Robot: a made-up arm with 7 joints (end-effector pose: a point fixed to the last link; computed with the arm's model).
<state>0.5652 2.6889 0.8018 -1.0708 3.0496 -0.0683 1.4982</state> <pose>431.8 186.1 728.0 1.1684 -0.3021 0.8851</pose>
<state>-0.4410 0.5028 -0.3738 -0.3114 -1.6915 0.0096 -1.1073</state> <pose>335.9 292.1 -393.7 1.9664 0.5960 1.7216</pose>
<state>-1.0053 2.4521 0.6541 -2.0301 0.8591 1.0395 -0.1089</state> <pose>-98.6 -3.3 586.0 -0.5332 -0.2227 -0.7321</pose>
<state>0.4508 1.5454 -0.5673 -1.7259 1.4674 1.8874 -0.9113</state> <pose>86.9 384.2 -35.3 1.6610 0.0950 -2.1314</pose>
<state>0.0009 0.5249 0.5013 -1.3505 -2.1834 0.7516 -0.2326</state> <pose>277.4 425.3 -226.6 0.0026 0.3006 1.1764</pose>
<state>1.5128 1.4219 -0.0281 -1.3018 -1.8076 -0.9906 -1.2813</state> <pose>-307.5 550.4 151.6 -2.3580 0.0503 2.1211</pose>
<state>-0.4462 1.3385 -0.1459 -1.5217 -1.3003 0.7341 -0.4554</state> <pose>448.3 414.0 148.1 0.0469 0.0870 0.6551</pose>
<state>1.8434 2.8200 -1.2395 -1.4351 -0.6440 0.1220 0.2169</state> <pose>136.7 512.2 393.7 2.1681 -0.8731 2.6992</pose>
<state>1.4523 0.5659 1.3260 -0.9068 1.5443 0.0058 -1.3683</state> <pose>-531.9 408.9 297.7 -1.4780 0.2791 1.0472</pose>
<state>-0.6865 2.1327 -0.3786 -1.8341 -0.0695 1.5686 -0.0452</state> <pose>297.2 326.3 445.2 -0.9600 -0.0220 0.6012</pose>
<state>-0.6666 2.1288 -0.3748 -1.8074 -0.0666 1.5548 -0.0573</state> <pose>300.2 334.6 443.9 -0.9543 -0.0006 0.6217</pose>
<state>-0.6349 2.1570 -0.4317 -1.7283 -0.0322 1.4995 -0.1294</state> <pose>297.0 367.1 438.2 -0.8884 0.1089 0.7386</pose>
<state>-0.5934 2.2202 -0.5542 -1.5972 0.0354 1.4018 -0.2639</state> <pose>275.3 423.0 432.4 -0.7381 0.2767 0.9764</pose>
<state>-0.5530 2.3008 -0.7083 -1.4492 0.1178 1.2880 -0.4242</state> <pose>229.1 481.7 436.6 -0.5288 0.4100 1.2944</pose>
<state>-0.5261 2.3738 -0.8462 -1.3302 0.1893 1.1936 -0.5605</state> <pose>174.9 520.9 451.5 -0.3432 0.4641 1.5823</pose>
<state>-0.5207 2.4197 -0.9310 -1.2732 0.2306 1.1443 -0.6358</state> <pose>138.5 536.0 464.2 -0.2468 0.4741 1.7420</pose>
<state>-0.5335 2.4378 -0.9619 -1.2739 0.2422 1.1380 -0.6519</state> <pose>126.8 536.6 467.0 -0.2292 0.4776 1.7773</pose>
